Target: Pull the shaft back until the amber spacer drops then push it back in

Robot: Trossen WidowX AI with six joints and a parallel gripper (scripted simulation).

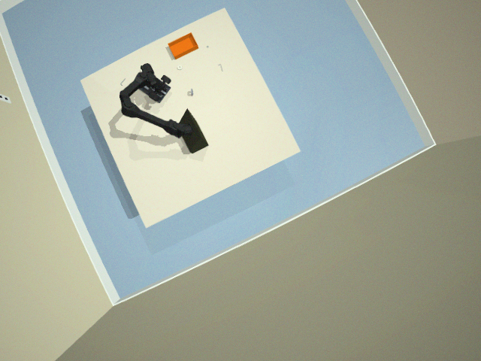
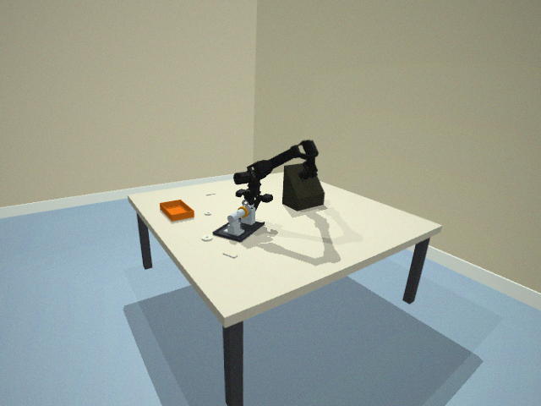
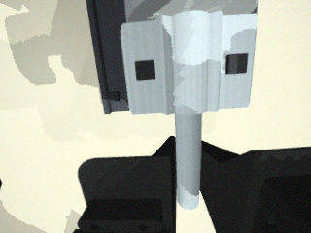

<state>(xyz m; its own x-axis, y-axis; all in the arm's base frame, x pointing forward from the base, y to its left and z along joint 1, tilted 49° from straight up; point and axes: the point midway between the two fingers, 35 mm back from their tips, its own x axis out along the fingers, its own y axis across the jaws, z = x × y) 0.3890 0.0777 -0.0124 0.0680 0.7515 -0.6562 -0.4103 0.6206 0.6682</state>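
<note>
The pale grey shaft is 7 cm ahead of my gripper tip, 3 cm to the left of it and 3 cm above it. The rest, counted from my gripper tip: amber spacer (10 cm ahead, 4 cm to the left, 3 cm above); orange tray (31 cm to the right, 28 cm ahead, 4 cm below).
</note>
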